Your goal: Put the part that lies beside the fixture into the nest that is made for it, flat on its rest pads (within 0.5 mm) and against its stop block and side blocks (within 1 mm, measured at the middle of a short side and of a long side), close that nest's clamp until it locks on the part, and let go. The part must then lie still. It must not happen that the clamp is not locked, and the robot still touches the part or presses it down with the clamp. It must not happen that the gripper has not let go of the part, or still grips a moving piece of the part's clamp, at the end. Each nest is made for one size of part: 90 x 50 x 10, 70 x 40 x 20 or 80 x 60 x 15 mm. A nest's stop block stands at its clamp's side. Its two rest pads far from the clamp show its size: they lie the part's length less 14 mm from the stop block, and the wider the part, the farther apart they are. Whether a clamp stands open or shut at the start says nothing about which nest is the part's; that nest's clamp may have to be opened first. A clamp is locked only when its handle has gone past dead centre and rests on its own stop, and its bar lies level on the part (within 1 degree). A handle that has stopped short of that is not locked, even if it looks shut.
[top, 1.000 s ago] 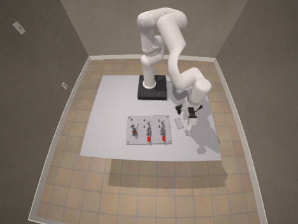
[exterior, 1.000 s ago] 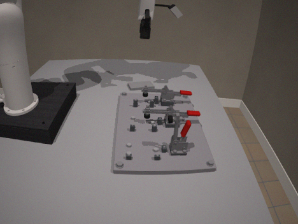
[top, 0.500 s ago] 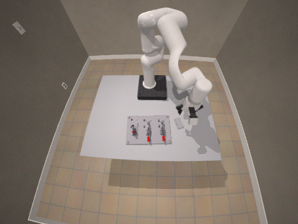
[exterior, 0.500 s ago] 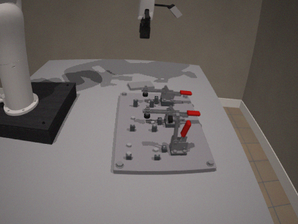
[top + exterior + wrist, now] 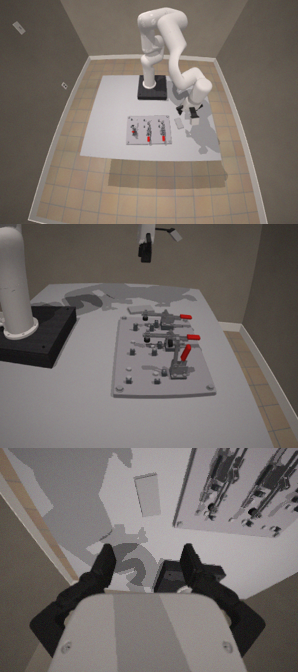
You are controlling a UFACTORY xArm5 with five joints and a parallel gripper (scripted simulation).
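Now: the grey block part 21 cm below my hand. The rest, counted from my hand: grey fixture plate (26 cm to the right, 21 cm below, 2 cm ahead).
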